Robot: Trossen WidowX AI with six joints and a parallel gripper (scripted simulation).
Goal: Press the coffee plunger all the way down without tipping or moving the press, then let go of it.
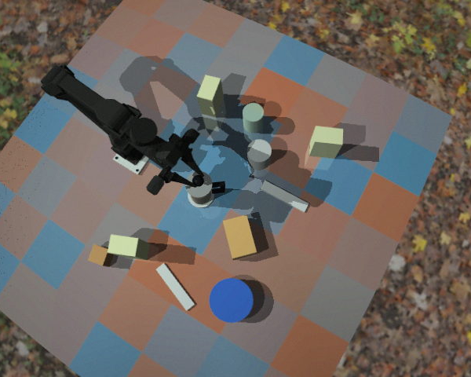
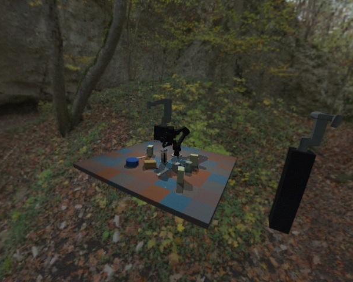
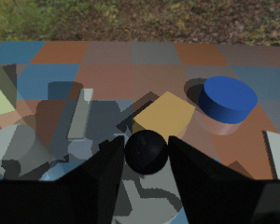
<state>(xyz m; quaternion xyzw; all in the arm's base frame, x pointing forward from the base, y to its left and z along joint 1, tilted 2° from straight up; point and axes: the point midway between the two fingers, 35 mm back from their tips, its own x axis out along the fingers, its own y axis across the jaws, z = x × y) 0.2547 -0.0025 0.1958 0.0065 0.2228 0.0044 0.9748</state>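
The coffee press is 10 mm to the left of my gripper tip and 90 mm below it. Also, from my gripper tip: blue disc 220 mm ahead, 210 mm to the right, 160 mm below; orange block 150 mm ahead, 50 mm to the right, 160 mm below; pale green cylinder 20 mm behind, 280 mm to the left, 140 mm below.
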